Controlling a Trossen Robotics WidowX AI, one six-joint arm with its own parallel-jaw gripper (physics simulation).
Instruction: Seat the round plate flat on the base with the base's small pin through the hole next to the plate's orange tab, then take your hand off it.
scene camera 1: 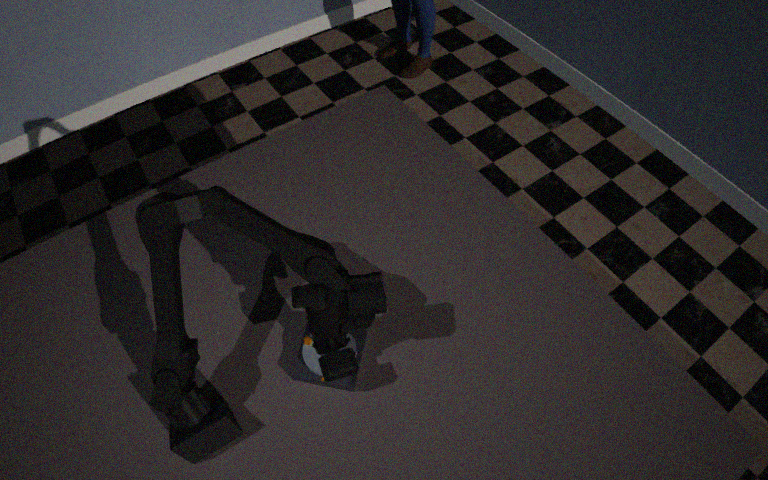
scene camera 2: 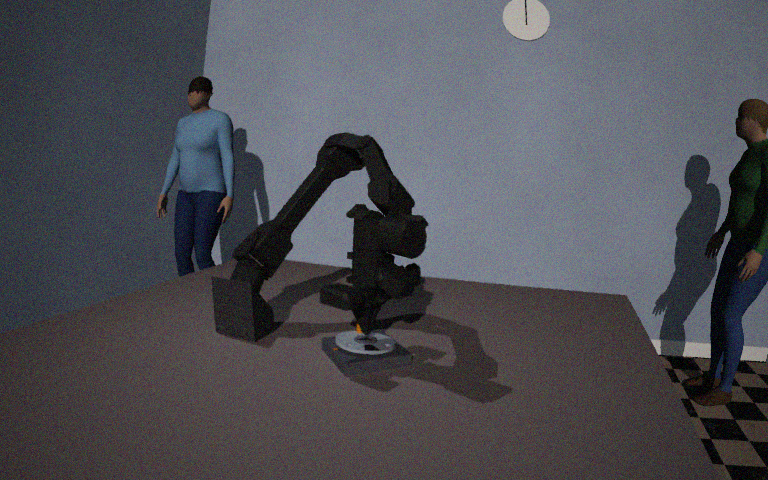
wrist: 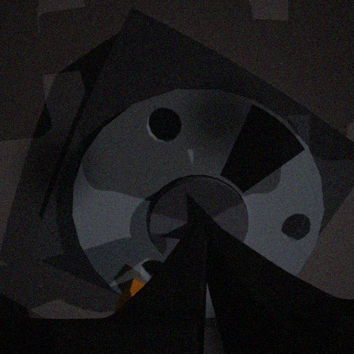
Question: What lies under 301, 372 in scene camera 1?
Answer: A dark square base.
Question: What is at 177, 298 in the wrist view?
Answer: My gripper.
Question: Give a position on a dark square base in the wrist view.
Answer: At 148, 58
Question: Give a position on a round grey plate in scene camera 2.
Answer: At 345, 340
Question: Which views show my gripper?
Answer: Scene camera 1, scene camera 2 and the wrist view: all of them.
